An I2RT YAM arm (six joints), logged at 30 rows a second.
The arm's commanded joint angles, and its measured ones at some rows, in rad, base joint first. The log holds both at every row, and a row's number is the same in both.
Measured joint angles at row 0: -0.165 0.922 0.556 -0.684 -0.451 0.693
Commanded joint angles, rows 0 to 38: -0.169 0.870 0.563 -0.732 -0.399 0.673; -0.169 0.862 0.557 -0.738 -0.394 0.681; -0.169 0.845 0.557 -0.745 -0.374 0.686; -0.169 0.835 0.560 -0.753 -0.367 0.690; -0.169 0.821 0.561 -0.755 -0.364 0.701; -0.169 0.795 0.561 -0.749 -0.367 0.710; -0.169 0.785 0.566 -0.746 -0.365 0.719; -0.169 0.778 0.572 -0.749 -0.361 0.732; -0.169 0.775 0.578 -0.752 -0.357 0.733; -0.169 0.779 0.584 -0.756 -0.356 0.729; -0.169 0.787 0.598 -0.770 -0.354 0.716; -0.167 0.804 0.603 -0.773 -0.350 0.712; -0.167 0.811 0.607 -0.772 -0.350 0.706; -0.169 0.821 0.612 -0.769 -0.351 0.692; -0.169 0.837 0.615 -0.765 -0.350 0.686; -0.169 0.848 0.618 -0.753 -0.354 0.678; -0.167 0.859 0.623 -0.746 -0.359 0.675; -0.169 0.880 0.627 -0.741 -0.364 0.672; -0.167 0.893 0.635 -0.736 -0.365 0.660; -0.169 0.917 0.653 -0.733 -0.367 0.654; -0.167 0.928 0.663 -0.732 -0.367 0.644; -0.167 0.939 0.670 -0.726 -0.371 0.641; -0.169 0.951 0.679 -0.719 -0.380 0.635; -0.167 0.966 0.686 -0.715 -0.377 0.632; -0.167 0.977 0.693 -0.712 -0.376 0.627; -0.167 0.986 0.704 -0.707 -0.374 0.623; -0.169 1.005 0.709 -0.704 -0.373 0.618; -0.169 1.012 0.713 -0.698 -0.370 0.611; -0.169 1.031 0.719 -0.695 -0.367 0.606; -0.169 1.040 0.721 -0.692 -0.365 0.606; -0.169 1.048 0.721 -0.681 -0.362 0.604; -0.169 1.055 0.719 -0.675 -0.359 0.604; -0.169 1.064 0.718 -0.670 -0.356 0.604; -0.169 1.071 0.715 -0.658 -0.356 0.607; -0.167 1.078 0.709 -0.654 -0.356 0.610; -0.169 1.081 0.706 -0.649 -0.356 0.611; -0.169 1.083 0.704 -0.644 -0.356 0.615; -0.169 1.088 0.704 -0.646 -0.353 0.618; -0.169 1.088 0.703 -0.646 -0.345 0.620
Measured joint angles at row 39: -0.165 1.085 0.683 -0.682 -0.374 0.626
